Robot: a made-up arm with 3 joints. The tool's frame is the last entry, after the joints. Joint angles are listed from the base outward. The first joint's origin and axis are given. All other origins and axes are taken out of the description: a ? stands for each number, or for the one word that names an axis. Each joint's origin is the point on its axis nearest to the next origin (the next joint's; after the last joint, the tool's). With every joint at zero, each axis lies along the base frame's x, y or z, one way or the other. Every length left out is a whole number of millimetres.
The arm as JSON. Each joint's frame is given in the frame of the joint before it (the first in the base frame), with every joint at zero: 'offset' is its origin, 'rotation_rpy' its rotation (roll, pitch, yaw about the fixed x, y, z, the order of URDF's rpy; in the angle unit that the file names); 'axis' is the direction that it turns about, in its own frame. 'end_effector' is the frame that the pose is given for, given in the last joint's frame.
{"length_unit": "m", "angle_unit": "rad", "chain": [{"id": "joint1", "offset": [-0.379, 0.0, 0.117], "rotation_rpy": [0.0, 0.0, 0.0], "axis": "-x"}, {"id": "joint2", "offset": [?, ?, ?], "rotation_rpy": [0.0, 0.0, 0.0], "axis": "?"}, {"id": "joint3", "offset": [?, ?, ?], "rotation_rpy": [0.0, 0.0, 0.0], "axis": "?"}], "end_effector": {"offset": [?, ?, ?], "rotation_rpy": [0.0, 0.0, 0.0]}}
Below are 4 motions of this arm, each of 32 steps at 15 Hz.
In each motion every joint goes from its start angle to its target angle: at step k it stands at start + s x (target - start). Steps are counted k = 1, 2, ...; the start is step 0. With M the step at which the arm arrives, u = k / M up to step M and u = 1 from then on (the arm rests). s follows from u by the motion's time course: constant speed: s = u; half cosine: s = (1 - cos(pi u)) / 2; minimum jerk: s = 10 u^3 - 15 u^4 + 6 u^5.
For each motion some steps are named. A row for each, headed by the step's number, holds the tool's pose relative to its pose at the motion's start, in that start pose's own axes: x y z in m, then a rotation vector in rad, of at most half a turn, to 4 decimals.
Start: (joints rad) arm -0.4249 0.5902 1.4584
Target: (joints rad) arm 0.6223 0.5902 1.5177
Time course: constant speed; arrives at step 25
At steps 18, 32:
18: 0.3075 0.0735 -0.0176 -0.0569 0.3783 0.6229
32: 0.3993 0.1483 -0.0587 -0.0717 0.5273 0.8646

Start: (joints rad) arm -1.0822 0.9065 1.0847
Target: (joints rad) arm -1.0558 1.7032 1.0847
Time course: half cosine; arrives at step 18
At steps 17, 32:
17: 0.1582 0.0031 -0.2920 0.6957 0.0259 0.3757
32: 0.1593 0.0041 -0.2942 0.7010 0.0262 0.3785

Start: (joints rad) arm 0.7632 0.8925 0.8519
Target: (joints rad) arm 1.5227 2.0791 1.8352
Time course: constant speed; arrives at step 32
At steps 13, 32:
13: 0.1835 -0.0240 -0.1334 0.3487 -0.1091 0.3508
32: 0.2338 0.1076 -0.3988 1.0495 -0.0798 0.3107

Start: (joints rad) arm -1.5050 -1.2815 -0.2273
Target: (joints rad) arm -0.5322 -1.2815 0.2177
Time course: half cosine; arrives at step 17
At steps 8, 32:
8: -0.0268 0.0073 -0.0352 -0.1261 -0.6249 -0.0160
32: -0.0245 0.0075 -0.0828 -0.2900 -1.3743 -0.0014

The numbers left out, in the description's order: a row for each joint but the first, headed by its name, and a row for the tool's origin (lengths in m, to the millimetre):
joint2: xyz 0.0 -0.02 0.024, axis +z
joint3: xyz -0.096 -0.4 0.0, axis -y
tool: xyz -0.068 0.0 0.039

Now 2 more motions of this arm.
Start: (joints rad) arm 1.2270 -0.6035 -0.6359
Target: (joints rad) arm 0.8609 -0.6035 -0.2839
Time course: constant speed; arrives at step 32
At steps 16, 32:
16: 0.0297 -0.0096 -0.0493 0.1286 -0.0718 0.0785
32: 0.0552 -0.0093 -0.1023 0.2698 -0.1416 0.1337

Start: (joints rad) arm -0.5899 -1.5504 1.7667
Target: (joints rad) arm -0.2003 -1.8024 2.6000
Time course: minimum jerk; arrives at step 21
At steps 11, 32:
11: -0.0244 0.0152 0.0099 -0.1310 -0.6652 0.0475
32: -0.0371 0.0265 0.0158 -0.2405 -1.2171 0.1157

